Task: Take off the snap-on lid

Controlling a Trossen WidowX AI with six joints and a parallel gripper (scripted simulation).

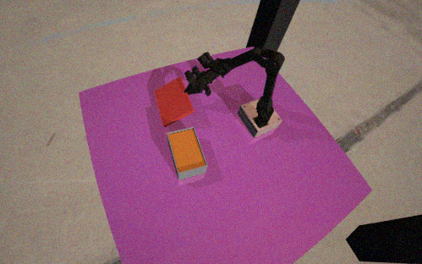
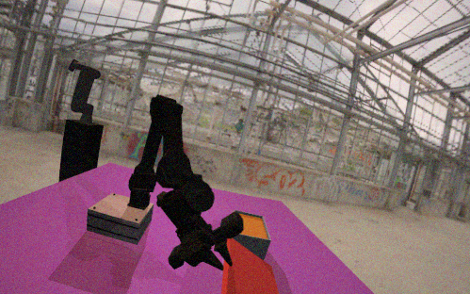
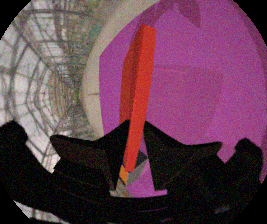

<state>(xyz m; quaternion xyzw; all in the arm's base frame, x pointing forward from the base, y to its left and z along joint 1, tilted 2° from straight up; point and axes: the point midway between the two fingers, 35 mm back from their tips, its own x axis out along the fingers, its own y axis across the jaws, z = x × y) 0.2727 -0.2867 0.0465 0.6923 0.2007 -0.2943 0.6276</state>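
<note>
The lid is 7 cm ahead of my gripper tip, 3 cm below it and 1 cm to the right of it. From my gripper tip the other things lie so: storage box (28 cm to the left, 12 cm ahead, 6 cm below).
</note>
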